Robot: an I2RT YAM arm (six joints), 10 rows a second.
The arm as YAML. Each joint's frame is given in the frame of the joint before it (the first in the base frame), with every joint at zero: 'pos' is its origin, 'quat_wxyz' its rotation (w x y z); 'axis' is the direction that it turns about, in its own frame. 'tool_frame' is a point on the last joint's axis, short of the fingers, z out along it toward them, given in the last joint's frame.
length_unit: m
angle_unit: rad
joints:
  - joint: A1
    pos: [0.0, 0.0, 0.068]
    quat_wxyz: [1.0, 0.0, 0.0, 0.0]
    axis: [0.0, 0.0, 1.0]
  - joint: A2
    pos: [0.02, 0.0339, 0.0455]
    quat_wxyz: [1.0, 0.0, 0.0, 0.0]
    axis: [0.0, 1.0, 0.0]
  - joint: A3
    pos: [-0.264, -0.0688, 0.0]
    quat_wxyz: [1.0, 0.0, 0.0, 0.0]
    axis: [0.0, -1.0, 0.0]
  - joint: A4
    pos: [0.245, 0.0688, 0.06]
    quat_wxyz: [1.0, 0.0, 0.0, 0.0]
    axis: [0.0, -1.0, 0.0]
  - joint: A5
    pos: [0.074, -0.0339, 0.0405]
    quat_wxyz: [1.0, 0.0, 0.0, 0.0]
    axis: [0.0, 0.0, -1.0]
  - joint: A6
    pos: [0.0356, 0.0, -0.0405]
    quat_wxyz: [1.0, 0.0, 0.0, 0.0]
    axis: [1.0, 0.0, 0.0]
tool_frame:
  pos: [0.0, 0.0, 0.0]
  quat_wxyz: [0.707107, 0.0, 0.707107, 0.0]
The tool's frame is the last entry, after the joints.
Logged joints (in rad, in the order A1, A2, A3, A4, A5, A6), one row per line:
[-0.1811, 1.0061, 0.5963, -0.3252, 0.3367, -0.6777]
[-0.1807, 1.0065, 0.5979, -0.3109, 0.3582, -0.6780]
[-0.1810, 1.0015, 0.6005, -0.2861, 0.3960, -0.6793]
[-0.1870, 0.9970, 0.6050, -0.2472, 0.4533, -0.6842]
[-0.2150, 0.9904, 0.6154, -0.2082, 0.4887, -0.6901]
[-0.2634, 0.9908, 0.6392, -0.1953, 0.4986, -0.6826]
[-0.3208, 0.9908, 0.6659, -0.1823, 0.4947, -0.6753]
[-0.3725, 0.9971, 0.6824, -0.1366, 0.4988, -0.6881]
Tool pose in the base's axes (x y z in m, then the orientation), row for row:
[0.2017, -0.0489, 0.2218, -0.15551, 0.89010, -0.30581, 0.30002]
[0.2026, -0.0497, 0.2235, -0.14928, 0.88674, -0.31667, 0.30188]
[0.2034, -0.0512, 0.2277, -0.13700, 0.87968, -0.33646, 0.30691]
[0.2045, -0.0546, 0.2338, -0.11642, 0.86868, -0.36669, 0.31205]
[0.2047, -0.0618, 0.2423, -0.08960, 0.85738, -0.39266, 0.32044]
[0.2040, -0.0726, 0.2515, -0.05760, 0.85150, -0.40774, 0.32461]
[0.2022, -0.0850, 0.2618, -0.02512, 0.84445, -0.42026, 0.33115]
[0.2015, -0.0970, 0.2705, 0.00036, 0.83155, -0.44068, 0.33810]
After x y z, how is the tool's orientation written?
As a quaternion, x y z w.
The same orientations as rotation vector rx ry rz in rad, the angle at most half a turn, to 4 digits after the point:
[-0.4128, 2.3627, -0.8118]
[-0.3959, 2.3516, -0.8398]
[-0.3624, 2.3271, -0.8901]
[-0.3072, 2.2921, -0.9676]
[-0.2354, 2.2530, -1.0318]
[-0.1511, 2.2330, -1.0693]
[-0.0657, 2.2074, -1.0986]
[0.0009, 2.1664, -1.1481]

